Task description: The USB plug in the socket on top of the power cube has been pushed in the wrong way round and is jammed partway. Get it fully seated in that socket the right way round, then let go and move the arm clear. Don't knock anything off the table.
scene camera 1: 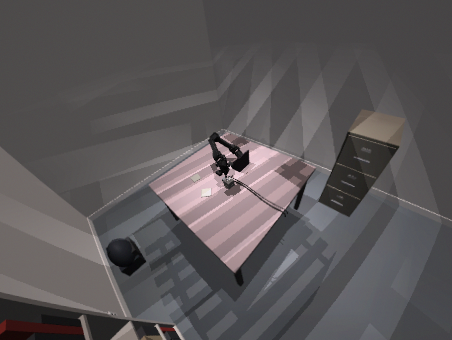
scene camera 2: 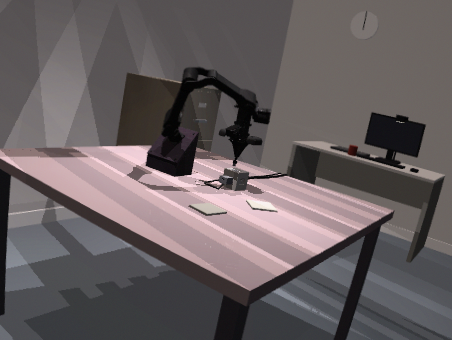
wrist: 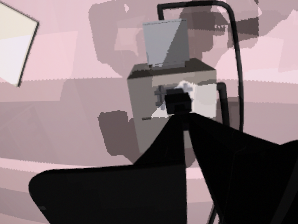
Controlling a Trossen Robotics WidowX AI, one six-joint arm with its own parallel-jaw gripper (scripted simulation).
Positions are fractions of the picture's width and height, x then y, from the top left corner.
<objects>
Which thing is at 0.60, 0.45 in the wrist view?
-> A dark USB plug.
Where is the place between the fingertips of my gripper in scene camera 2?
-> At 0.52, 0.46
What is my gripper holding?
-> A dark USB plug.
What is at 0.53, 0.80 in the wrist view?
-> My gripper.
</objects>
